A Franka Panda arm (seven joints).
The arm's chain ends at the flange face. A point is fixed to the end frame.
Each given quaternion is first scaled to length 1.
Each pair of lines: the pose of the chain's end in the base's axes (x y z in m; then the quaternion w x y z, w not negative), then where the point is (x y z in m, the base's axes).
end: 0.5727 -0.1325 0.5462 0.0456 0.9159 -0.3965 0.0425
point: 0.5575 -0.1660 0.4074
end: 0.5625 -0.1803 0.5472 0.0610 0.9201 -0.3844 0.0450
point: 0.5469 -0.2184 0.4097
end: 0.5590 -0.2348 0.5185 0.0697 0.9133 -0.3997 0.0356
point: 0.5391 -0.2734 0.3817
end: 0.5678 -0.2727 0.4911 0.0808 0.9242 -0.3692 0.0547
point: 0.5535 -0.3174 0.3554
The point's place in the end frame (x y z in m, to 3 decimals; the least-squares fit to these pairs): -0.002 0.027 0.141
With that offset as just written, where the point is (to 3 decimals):
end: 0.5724 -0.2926 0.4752 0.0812 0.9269 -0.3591 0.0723
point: 0.563 -0.340 0.340
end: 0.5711 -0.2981 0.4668 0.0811 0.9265 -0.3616 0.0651
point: 0.560 -0.344 0.331
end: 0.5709 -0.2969 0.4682 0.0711 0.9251 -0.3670 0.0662
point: 0.561 -0.340 0.332
